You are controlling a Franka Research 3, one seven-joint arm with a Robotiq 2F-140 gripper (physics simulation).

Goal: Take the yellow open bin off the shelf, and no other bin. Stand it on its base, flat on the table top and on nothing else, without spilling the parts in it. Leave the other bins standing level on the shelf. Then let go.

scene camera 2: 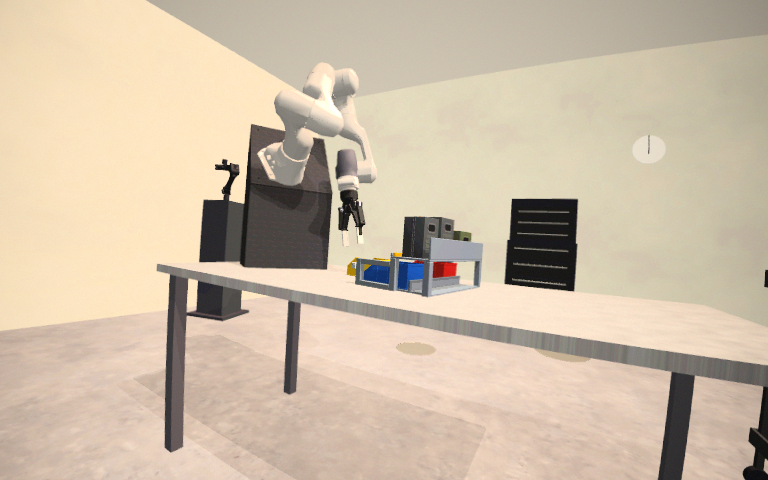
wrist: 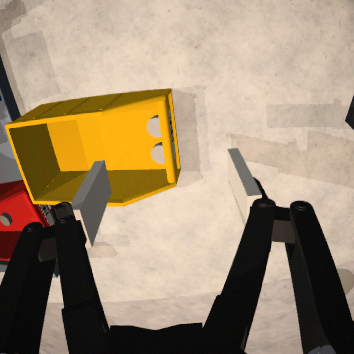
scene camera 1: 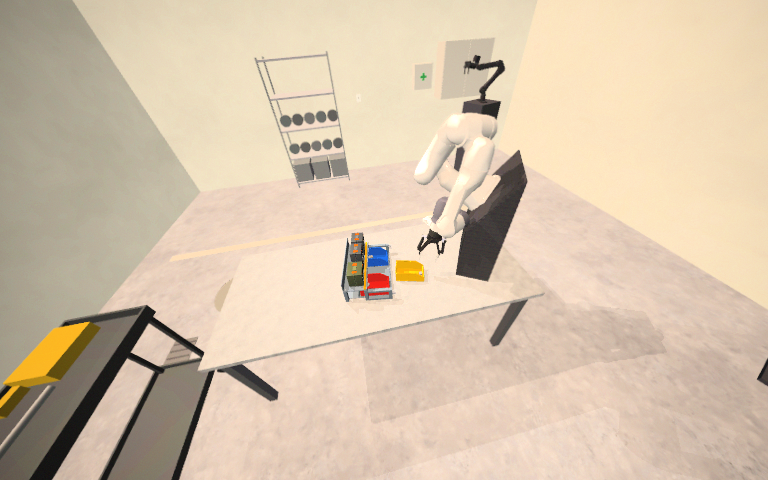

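The yellow open bin (scene camera 1: 410,271) (scene camera 2: 352,266) (wrist: 110,142) stands upright in front of the shelf (scene camera 1: 344,271) (scene camera 2: 455,249), on the table top as far as I can tell. Its rear end is close to the shelf front; scene camera 1 shows a narrow gap. Two pale round parts show inside it, near its front lip. The blue bin (scene camera 1: 377,256) (scene camera 2: 410,275) and the red bin (scene camera 1: 378,280) (scene camera 2: 445,269) (wrist: 11,215) look level in the shelf. My gripper (scene camera 1: 429,256) (scene camera 2: 352,240) (wrist: 166,170) is open and empty, above the yellow bin's front end and apart from it.
Dark boxes (scene camera 1: 356,250) (scene camera 2: 417,236) and a green box (scene camera 1: 355,273) (scene camera 2: 463,235) stand on the shelf top. The table (scene camera 1: 283,305) (scene camera 2: 566,308) carries the shelf and the yellow bin. A dark mounting stand (scene camera 1: 487,237) (scene camera 2: 286,226) rises behind the gripper.
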